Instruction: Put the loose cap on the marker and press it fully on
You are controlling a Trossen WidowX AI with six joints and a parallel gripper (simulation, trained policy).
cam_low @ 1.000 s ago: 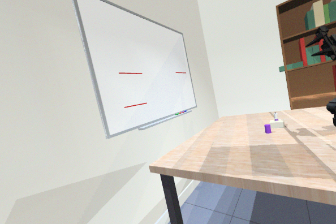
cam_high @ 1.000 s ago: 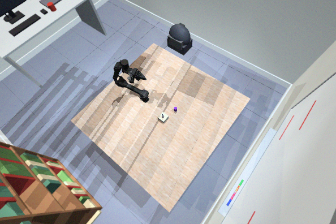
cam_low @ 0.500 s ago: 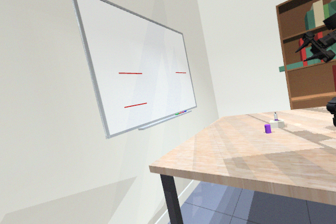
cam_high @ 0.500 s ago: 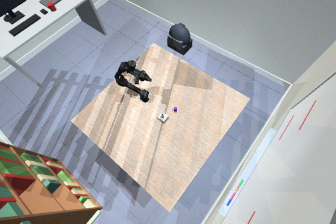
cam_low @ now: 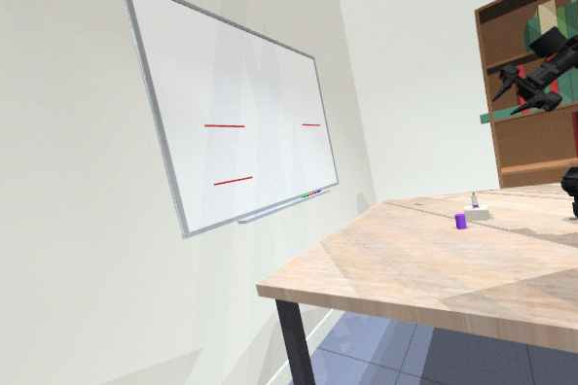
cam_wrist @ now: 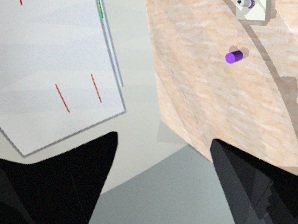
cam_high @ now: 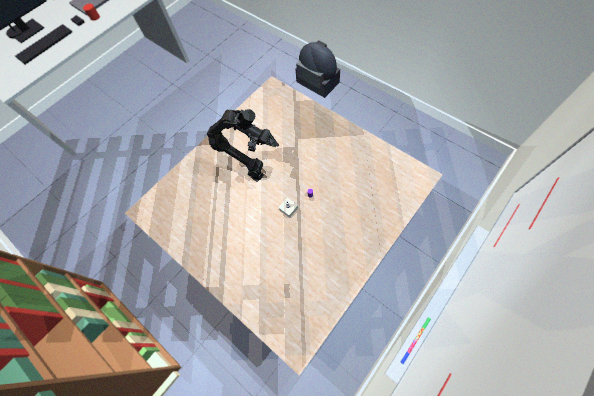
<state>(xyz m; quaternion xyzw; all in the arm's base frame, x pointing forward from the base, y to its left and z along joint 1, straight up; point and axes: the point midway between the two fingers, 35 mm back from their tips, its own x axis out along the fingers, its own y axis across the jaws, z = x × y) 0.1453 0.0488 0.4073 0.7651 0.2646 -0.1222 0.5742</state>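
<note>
My gripper tip is now 360 mm above the purple cap, 160 mm short of it and 30 mm to the right of it. Round my gripper tip: white holder block 370 mm below, 120 mm ahead, 110 mm to the right.
</note>
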